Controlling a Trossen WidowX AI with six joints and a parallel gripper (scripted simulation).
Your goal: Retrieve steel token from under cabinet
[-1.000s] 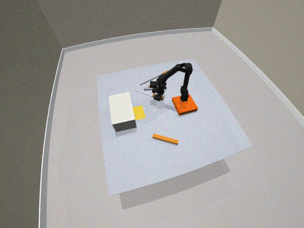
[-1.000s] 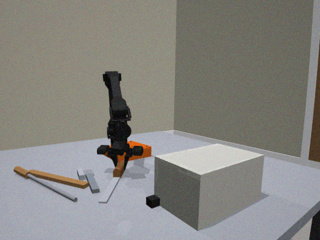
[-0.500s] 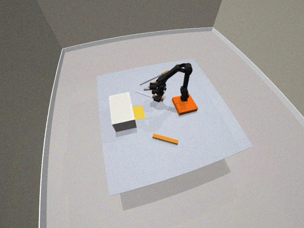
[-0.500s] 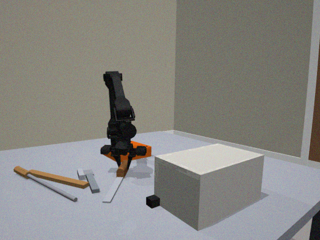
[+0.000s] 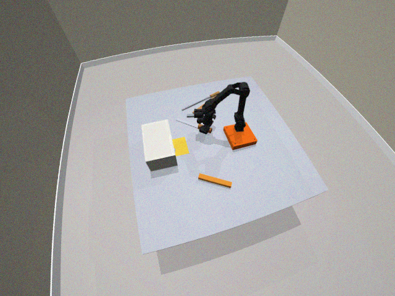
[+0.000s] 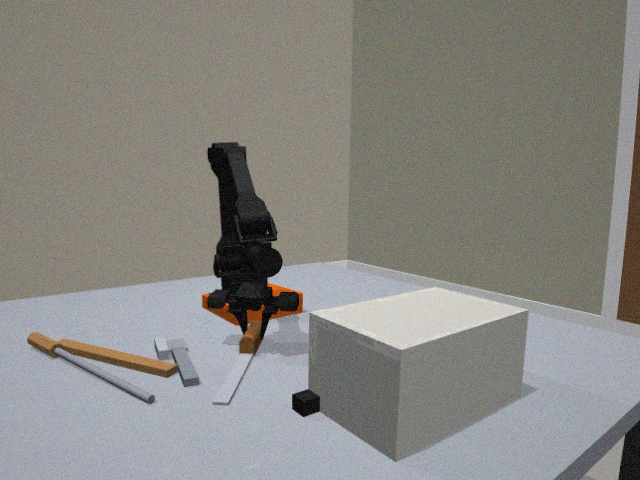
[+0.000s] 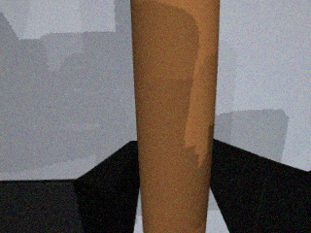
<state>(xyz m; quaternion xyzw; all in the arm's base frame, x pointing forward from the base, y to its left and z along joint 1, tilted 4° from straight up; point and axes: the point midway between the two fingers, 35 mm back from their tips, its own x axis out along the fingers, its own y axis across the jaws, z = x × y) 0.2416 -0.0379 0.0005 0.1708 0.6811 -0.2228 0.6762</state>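
The orange flat bar is 20 mm ahead of my gripper tip, 420 mm to the left of it and 10 mm above it. Also, from my gripper tip: small grey token 280 mm ahead, 150 mm to the left, 10 mm below; wooden stick 30 mm behind, 280 mm to the right.
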